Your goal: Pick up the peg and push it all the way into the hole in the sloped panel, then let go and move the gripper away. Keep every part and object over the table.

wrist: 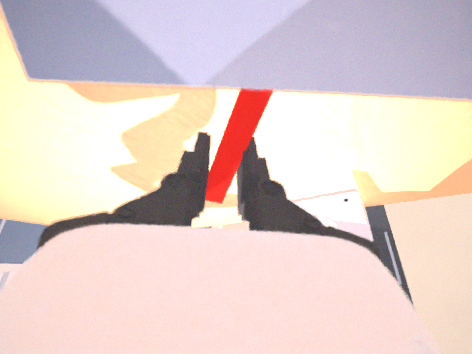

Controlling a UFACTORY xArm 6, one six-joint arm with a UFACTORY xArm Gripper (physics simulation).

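Places are measured from the arm's base along level axes (x ahead, y left, z up), in millimetres.
Pixels of known places: gripper, between the fingertips: (224, 154).
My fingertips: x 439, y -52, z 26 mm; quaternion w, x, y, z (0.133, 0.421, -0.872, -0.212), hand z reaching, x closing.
Behind a point stands the place of what it marks.
The red peg (237, 137) {x 458, y -73, z 31 mm} is a long square bar between the fingers of my gripper (224, 154) {x 439, y -52, z 26 mm}. The gripper is shut on it, and the peg stands slanted between the fingers, its near end by the left finger and its upper part by the right fingertip. The far end of the peg meets the lower edge of the grey-lavender sloped panel (320, 50) {x 499, y -119, z 48 mm} and is hidden beyond that edge. The panel fills the top of the wrist view. The hole does not show.
The brightly lit wooden table (310, 125) {x 297, y -87, z -74 mm} lies beyond the fingers, with brownish shadows at left. Blue-grey cabinets (22, 242) show at the lower left. A white surface (335, 207) {x 73, y -76, z -19 mm} and a dark strip (395, 255) show at the lower right.
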